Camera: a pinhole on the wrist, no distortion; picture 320 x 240 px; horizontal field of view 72.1 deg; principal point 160.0 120.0 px. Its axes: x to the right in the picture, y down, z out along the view. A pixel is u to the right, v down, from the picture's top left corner.
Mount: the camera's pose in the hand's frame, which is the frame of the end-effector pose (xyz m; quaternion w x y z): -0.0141 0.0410 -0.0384 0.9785 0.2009 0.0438 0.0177
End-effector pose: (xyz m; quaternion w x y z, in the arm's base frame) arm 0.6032 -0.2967 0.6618 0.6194 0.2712 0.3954 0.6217
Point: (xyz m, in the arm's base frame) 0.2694 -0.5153 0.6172
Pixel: behind the camera
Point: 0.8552 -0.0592 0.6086
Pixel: 293 59
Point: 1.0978 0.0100 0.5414
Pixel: 251 46
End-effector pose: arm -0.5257 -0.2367 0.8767 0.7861 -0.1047 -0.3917 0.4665
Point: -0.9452 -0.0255 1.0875
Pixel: outside the picture
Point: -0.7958 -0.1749 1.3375
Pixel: 237 175
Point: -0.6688 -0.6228 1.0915
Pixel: 19 66
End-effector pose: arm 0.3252 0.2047 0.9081 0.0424 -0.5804 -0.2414 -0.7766
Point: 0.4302 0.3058 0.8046
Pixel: 24 53
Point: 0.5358 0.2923 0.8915
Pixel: 96 169
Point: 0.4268 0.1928 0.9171
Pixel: 115 233
